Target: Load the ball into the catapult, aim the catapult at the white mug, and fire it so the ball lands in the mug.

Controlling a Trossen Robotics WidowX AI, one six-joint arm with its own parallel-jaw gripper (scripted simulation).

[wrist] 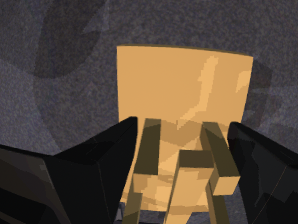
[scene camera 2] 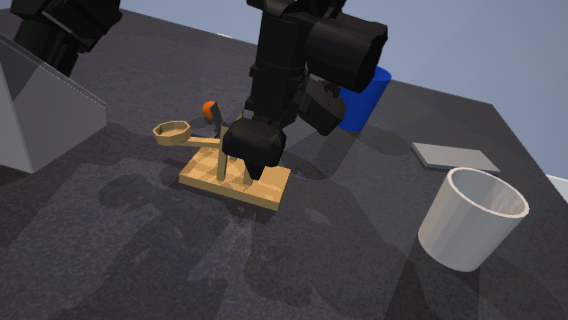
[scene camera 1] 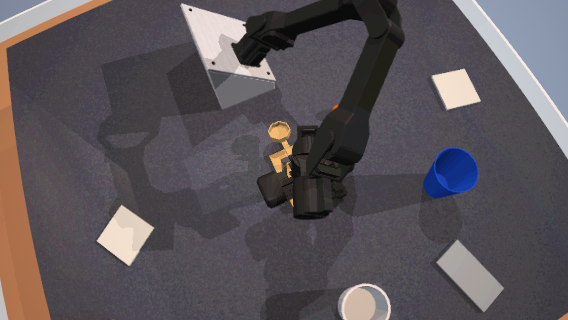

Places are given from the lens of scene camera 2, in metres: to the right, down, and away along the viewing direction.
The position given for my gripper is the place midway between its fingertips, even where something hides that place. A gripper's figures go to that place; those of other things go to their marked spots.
my gripper (scene camera 2: 260,168): -0.03, 0.01, 0.47
white mug (scene camera 2: 473,212): 0.21, 0.06, 0.38
wooden catapult (scene camera 2: 210,169): -0.10, 0.01, 0.47
blue cup (scene camera 2: 359,107): 0.14, -0.10, 0.65
The marked spots on the white mug and the blue cup are 0.32 m apart.
